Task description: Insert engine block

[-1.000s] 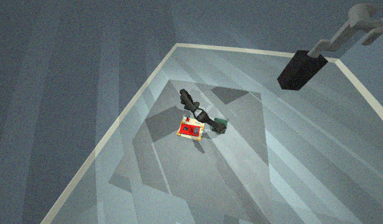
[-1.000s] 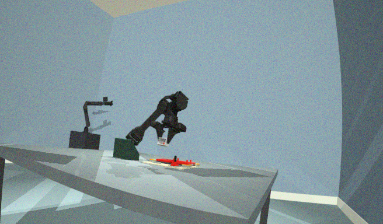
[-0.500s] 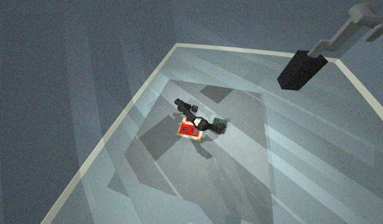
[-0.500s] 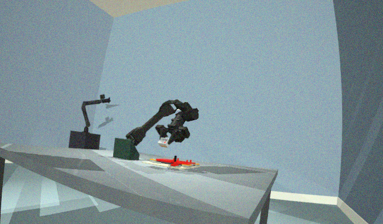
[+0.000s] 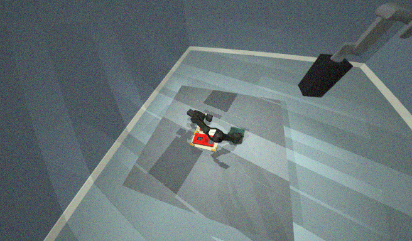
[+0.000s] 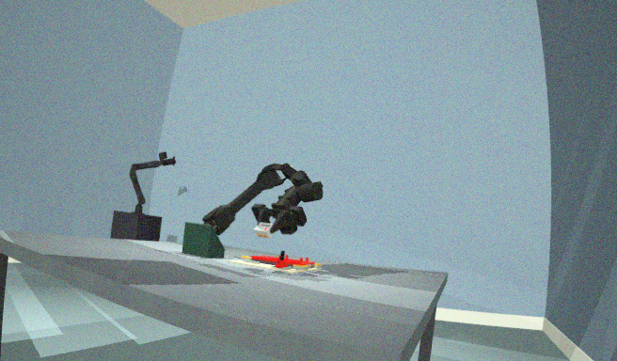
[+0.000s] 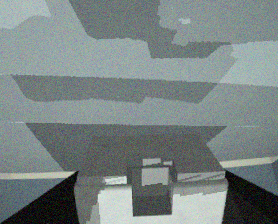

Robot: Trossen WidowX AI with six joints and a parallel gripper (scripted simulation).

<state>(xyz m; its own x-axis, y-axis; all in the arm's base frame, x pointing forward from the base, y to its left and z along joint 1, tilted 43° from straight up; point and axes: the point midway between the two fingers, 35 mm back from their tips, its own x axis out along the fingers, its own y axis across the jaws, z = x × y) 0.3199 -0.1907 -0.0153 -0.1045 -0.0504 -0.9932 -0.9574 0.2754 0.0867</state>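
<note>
My gripper tip is 2 cm short of the small dark post, 10 cm to the right of it and 8 cm above it. From my gripper tip the other things lie so: grey engine block: 1 cm to the left.
</note>
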